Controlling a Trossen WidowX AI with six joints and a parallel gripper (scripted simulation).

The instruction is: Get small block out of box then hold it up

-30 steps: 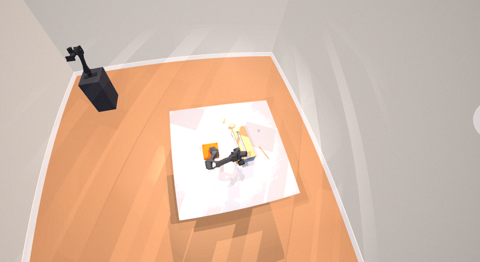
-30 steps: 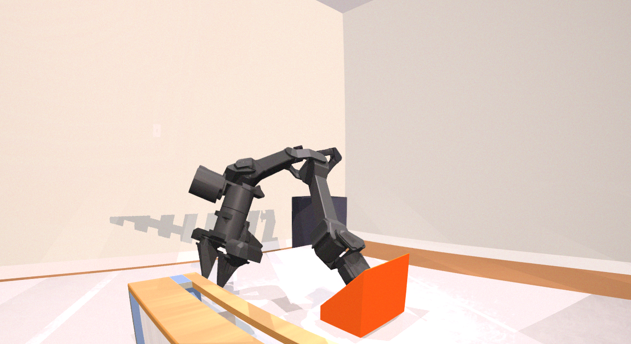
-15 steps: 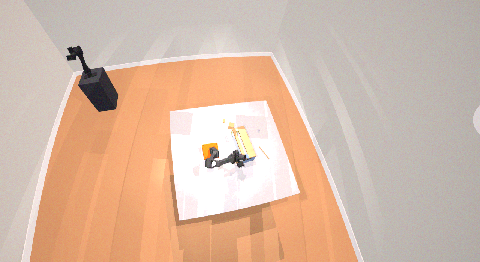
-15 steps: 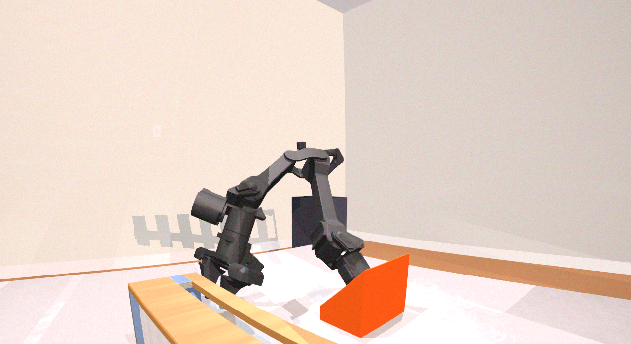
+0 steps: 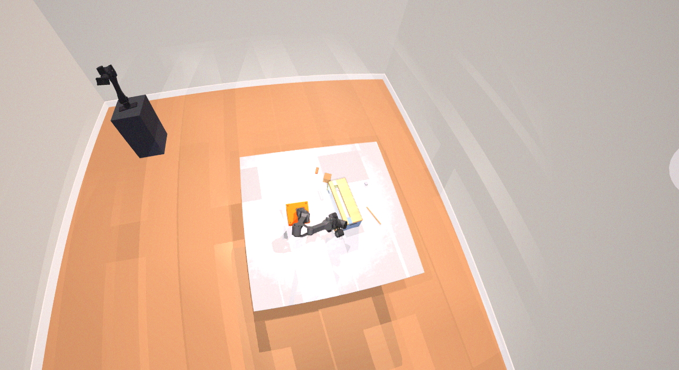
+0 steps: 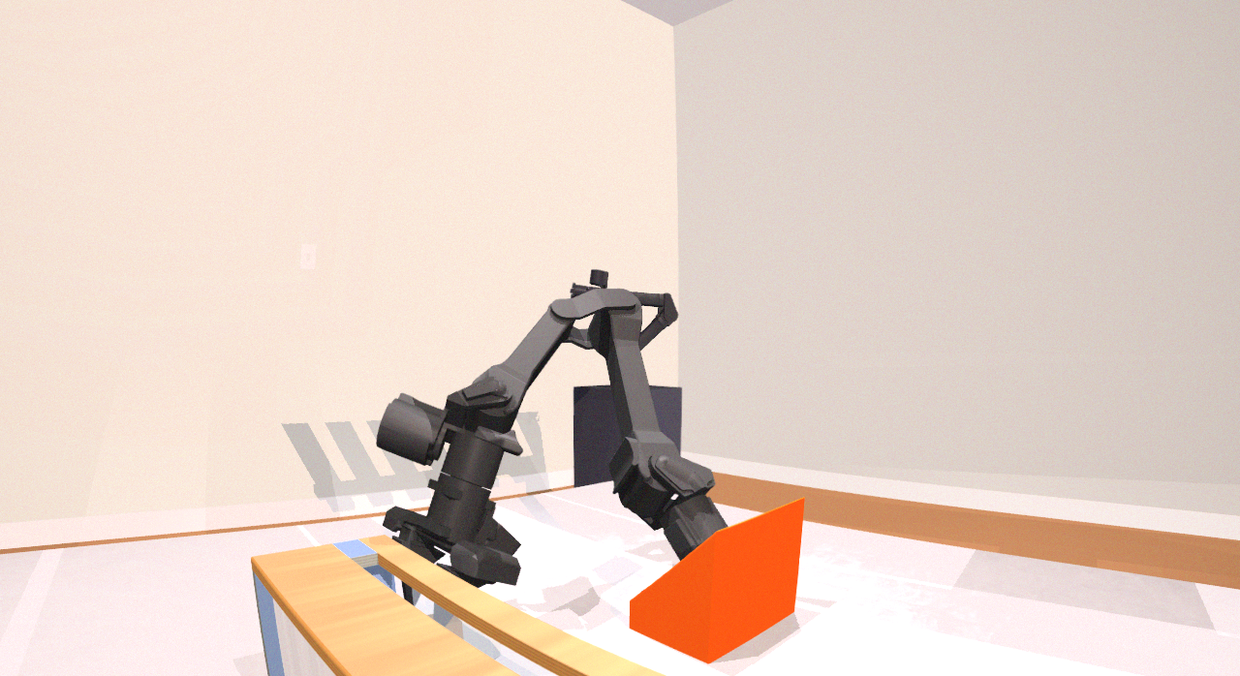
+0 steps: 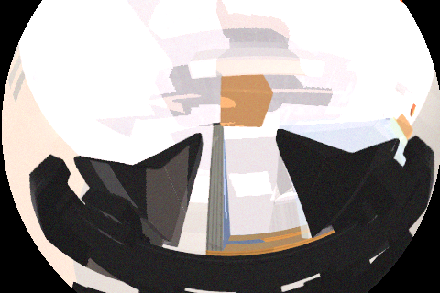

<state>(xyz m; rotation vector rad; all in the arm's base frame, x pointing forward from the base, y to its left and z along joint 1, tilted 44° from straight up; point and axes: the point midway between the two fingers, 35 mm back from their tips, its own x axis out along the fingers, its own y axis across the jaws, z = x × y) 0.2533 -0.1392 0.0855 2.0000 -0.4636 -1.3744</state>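
Right now the tan block is 20 mm behind my gripper tip and 20 mm below it. Also, from my gripper tip: clear-fronted box 40 mm ahead, 170 mm to the left, 20 mm above; then thin orange stick 310 mm ahead, 50 mm to the left, 30 mm below.
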